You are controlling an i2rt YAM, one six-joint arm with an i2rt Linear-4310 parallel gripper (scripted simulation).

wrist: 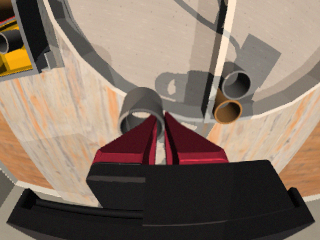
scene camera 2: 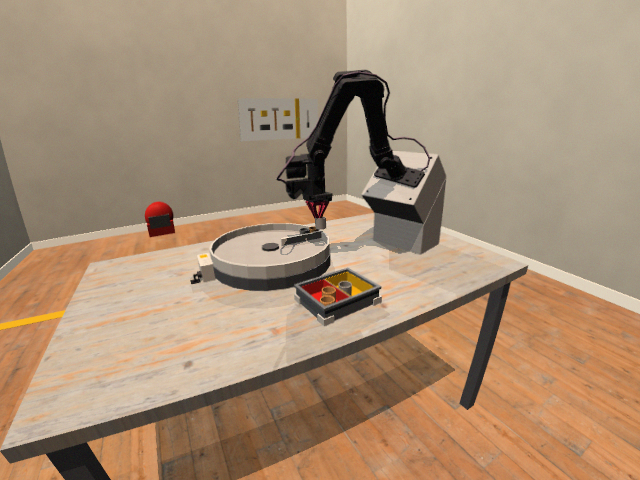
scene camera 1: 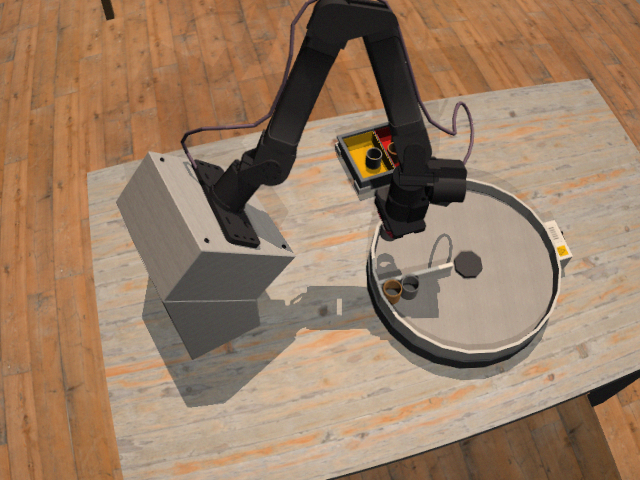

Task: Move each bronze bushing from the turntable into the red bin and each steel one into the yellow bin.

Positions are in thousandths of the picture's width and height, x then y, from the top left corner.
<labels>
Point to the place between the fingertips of my gripper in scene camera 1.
615, 489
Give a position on a steel bushing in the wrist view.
442, 415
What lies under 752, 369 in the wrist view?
A steel bushing.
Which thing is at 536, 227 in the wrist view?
A turntable.
</labels>
